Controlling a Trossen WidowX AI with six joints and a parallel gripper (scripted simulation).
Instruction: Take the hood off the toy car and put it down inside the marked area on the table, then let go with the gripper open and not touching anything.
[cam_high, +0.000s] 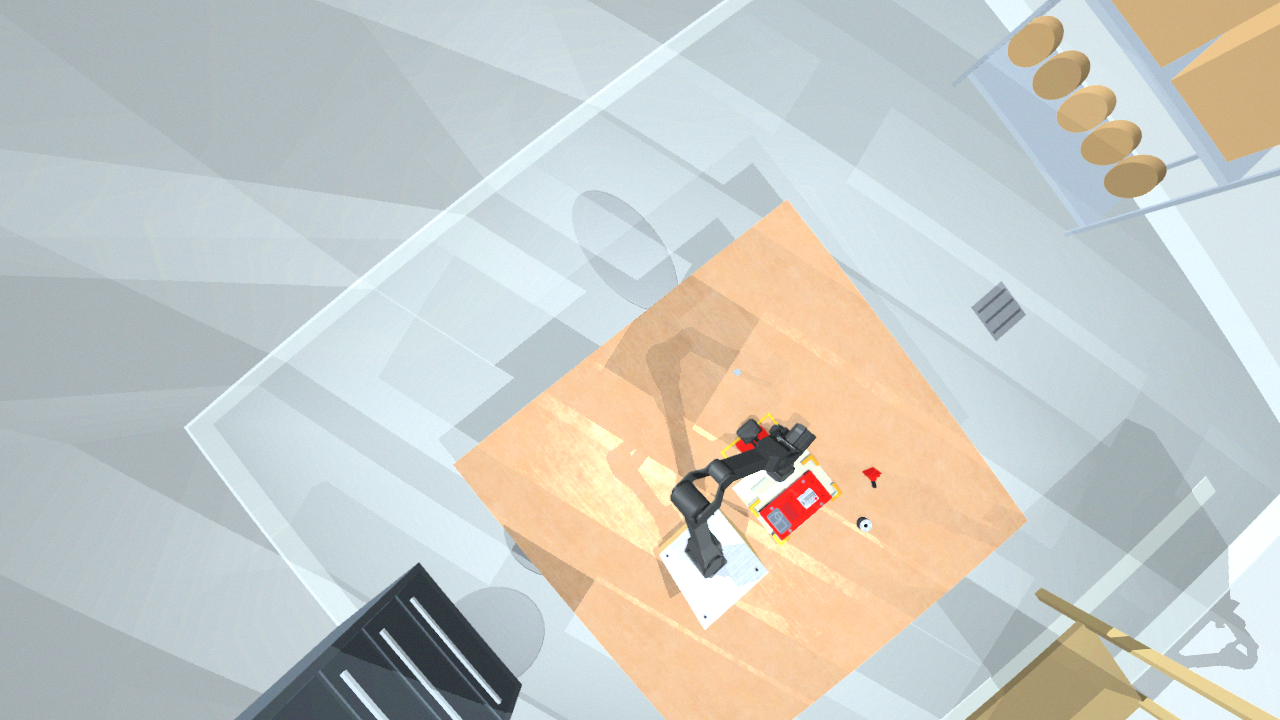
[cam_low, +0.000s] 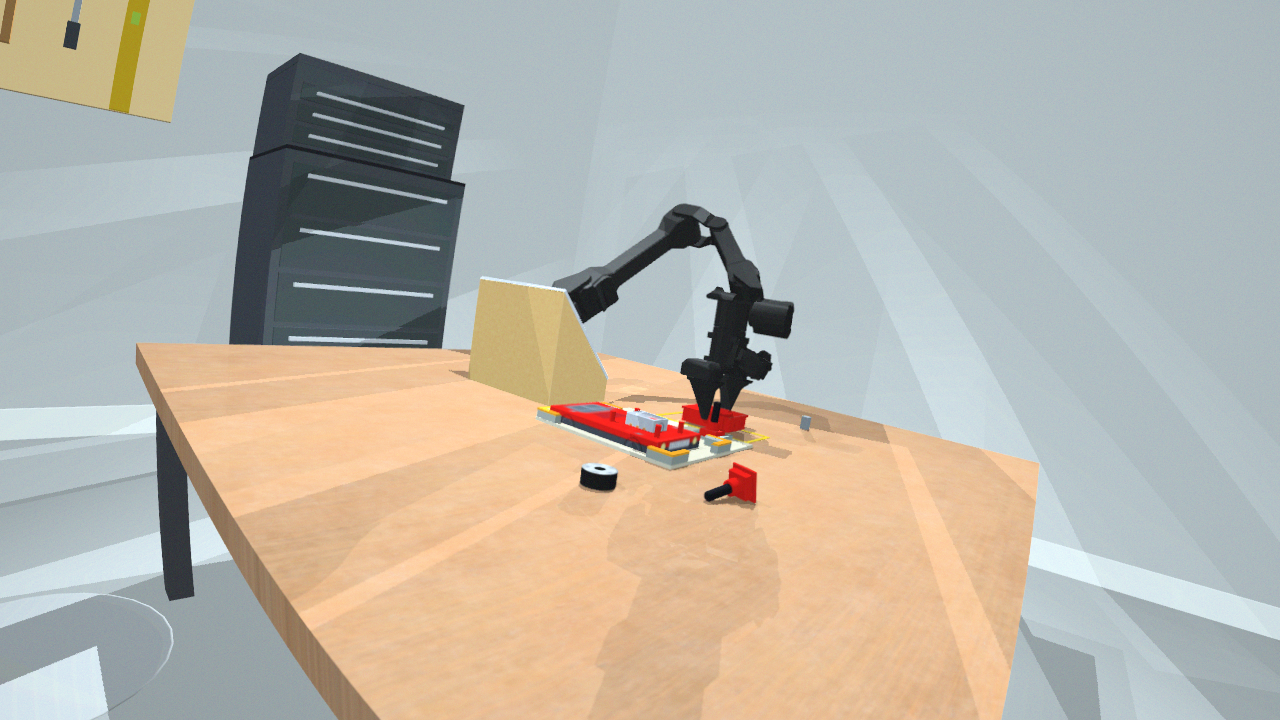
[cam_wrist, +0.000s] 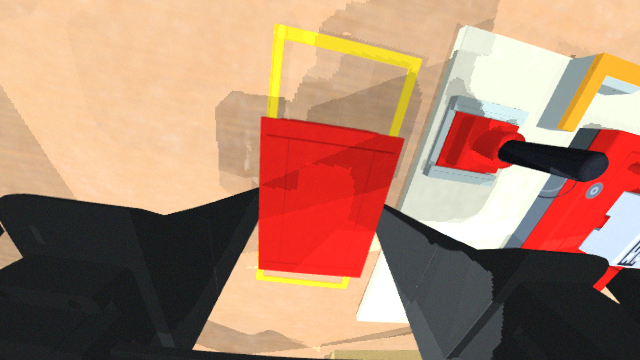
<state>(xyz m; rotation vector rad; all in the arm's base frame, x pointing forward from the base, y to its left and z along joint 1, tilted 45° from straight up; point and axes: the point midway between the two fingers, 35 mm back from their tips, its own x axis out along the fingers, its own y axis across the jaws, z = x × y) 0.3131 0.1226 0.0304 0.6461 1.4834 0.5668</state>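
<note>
My gripper tip is right at the red hood. From my gripper tip the other things lie so: white cube: 190 mm to the left, 110 mm ahead; then black wheel: 420 mm to the right, 80 mm ahead, 10 mm below; then baseplate: 190 mm to the right, 20 mm behind.
</note>
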